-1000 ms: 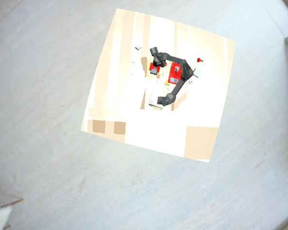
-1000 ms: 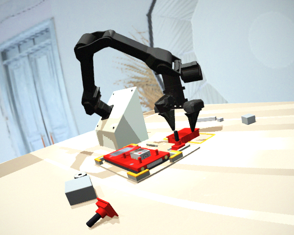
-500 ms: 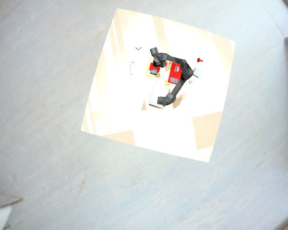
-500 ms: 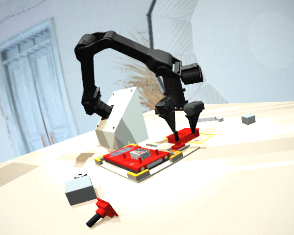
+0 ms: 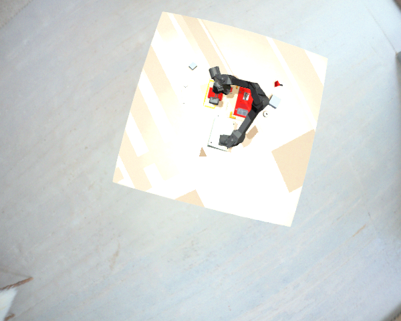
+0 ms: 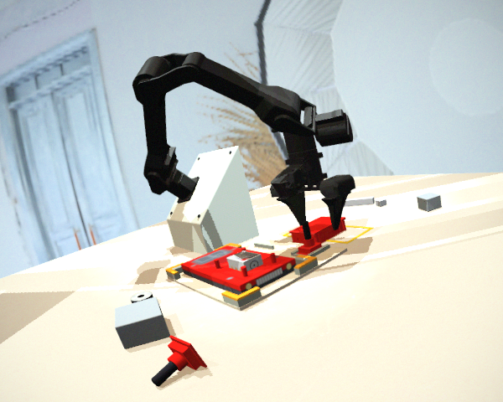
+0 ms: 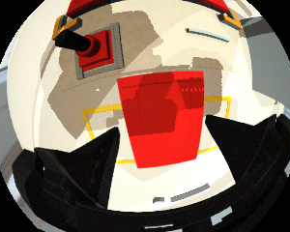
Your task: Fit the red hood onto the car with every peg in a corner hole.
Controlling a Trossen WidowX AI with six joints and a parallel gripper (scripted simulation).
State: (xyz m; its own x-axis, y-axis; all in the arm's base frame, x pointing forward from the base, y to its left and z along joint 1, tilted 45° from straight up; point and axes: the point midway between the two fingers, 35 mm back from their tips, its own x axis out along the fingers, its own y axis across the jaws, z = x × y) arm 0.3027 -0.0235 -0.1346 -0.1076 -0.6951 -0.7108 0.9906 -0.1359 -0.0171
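Now: the grey engine block 10 mm ahead of my gripper tip, 200 mm to the right of it and 10 mm above it. From my gripper tip the other things lie so: red hood (right at my gripper tip).
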